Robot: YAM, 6 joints.
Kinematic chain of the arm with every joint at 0, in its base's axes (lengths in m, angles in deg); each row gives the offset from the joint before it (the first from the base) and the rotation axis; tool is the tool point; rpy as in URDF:
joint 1: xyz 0 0 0.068 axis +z
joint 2: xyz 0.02 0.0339 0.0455 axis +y
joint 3: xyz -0.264 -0.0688 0 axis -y
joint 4: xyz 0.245 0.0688 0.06 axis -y
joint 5: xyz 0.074 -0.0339 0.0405 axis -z
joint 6: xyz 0.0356 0 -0.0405 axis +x
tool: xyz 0 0 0 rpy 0 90 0
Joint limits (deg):
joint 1: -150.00..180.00
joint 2: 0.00..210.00
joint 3: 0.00..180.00
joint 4: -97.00..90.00
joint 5: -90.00..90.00
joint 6: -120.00..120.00
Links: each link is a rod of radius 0.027 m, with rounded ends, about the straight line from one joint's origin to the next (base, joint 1, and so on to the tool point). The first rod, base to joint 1, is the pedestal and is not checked.
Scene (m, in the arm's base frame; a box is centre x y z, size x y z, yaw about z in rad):
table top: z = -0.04
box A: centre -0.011 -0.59 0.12 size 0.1 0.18 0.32 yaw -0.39
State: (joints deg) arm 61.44 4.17 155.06 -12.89 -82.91 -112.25
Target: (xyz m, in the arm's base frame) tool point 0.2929 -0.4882 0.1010
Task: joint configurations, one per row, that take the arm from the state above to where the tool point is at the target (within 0.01 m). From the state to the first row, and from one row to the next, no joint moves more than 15 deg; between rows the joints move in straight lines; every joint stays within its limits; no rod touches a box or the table.
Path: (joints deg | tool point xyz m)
1: 72.34 15.80 160.74 -11.49 -81.59 -114.83 | -0.1924 -0.4882 0.3345
2: 83.23 27.43 166.42 -10.09 -80.26 -117.42 | -0.0925 -0.4813 0.4129
3: 94.13 39.06 172.11 -8.68 -78.94 -120.00 | -0.0030 -0.4431 0.4847
4: 104.26 26.04 172.71 -9.06 -80.91 -117.42 | 0.0925 -0.5065 0.3676
5: 114.40 13.02 173.31 -9.44 -82.88 -114.83 | 0.1978 -0.5215 0.2373
6: 124.53 0.00 173.91 -9.82 -84.86 -112.25 | 0.2929 -0.4882 0.1010

